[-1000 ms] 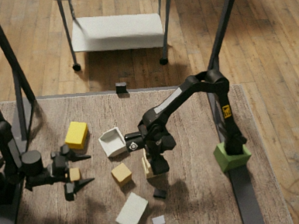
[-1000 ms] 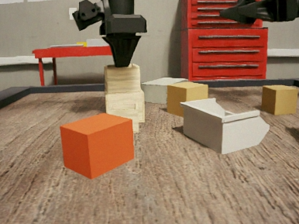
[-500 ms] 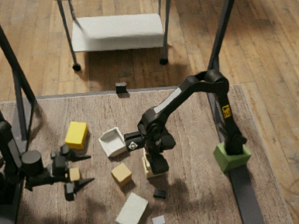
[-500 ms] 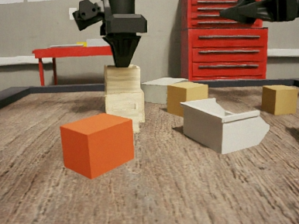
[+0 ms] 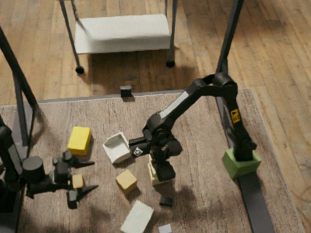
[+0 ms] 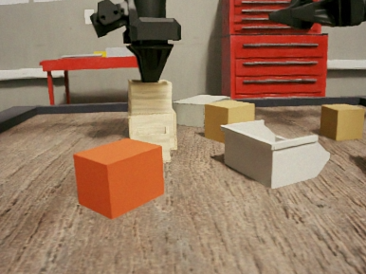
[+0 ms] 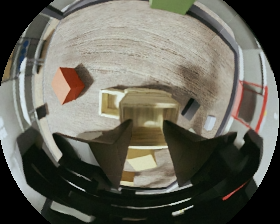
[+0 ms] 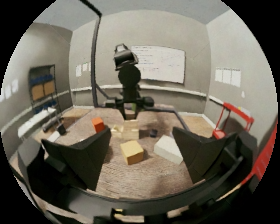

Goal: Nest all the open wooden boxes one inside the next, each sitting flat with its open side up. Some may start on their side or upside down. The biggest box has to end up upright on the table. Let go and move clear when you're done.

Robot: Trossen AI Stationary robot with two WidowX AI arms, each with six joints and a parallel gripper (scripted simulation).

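The orange cube lies 190 mm behind my left hand, 90 mm below it and 30 mm to the left of it. Round my left hand: small tan cube 320 mm to the right, 100 mm below; then white slab 170 mm ahead, 110 mm to the right, 100 mm below; then white tray 150 mm to the right, 130 mm behind, 90 mm below.
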